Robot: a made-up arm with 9 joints.
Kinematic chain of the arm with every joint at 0, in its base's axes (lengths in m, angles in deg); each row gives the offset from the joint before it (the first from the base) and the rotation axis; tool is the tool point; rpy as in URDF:
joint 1: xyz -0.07 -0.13 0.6 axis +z
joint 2: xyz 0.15 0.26 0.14 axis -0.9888 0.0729 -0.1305
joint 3: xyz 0 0.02 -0.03 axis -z
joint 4: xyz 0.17 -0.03 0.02 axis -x
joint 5: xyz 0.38 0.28 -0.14 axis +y
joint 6: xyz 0.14 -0.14 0 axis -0.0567 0.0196 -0.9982
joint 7: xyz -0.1 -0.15 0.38 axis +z
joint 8: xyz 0 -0.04 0.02 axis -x
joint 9: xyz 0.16 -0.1 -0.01 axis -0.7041 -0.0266 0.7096
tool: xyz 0.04 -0.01 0.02 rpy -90 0 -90
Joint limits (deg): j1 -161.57..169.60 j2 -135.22..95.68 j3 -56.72..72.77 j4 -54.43..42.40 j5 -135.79..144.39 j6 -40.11..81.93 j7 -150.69..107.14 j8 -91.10..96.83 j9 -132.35..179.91
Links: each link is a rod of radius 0.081 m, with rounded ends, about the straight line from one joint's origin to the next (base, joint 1, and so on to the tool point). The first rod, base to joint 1, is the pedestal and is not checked.
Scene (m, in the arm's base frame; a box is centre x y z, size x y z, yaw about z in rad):
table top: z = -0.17
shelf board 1: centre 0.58 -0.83 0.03 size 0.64 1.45 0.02 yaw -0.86
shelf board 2: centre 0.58 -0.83 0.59 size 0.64 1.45 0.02 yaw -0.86
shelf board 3: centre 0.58 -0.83 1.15 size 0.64 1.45 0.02 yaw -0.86
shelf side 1: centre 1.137 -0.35 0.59 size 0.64 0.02 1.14 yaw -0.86
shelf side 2: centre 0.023 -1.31 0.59 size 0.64 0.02 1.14 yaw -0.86
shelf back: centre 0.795 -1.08 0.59 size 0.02 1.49 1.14 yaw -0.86
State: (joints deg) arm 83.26 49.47 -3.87 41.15 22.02 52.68 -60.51 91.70 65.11
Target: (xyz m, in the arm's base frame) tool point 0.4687 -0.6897 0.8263
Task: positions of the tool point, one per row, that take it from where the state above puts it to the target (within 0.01 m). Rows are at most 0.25 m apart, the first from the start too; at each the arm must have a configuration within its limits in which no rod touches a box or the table.
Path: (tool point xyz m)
1: -0.3082 0.7331 0.8123
2: -0.1023 0.6903 0.8812
3: 0.0766 0.6004 0.9241
4: 0.2202 0.4773 0.9447
5: 0.3256 0.3325 0.9478
6: 0.3903 0.1744 0.9374
7: 0.4831 0.0800 0.9354
8: 0.5556 -0.0430 0.9268
9: 0.5984 -0.1904 0.9114
10: 0.6025 -0.3552 0.8894
11: 0.5605 -0.5263 0.8608
12: 0.4686 -0.6898 0.8263

